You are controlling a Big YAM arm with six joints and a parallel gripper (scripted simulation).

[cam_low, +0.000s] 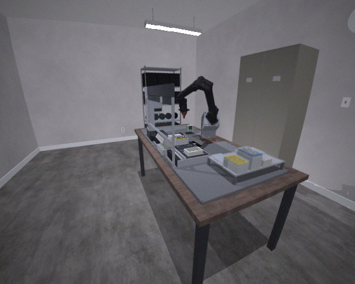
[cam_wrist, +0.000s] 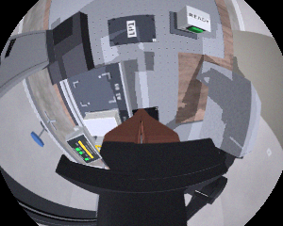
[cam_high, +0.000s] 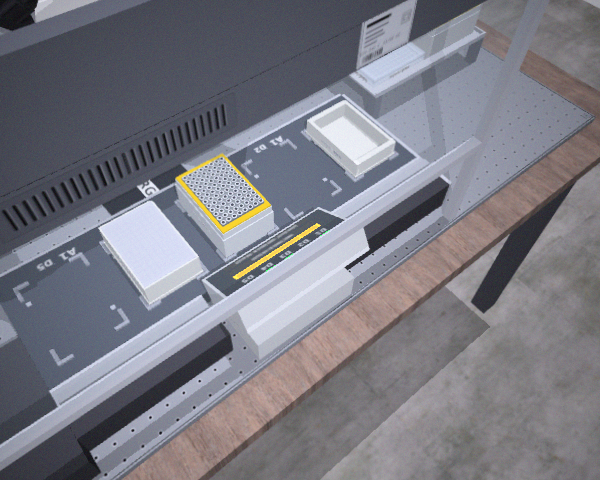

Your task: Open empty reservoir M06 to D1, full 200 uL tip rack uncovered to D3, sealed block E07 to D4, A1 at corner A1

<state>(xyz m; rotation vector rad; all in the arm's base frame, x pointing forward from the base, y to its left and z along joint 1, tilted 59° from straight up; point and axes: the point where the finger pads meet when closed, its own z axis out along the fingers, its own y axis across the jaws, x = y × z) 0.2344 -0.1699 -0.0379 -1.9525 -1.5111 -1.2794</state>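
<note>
My hand is 150 mm past the green ready key, 160 mm to the left of it and 150 mm above it. The rest, counted from my hand: sealed deep-well block: 140 mm ahead, 150 mm to the left, 160 mm below; yellow tip rack: 130 mm ahead, 270 mm to the left, 140 mm below; dark gantry: 320 mm ahead, 250 mm to the left, 280 mm above.
</note>
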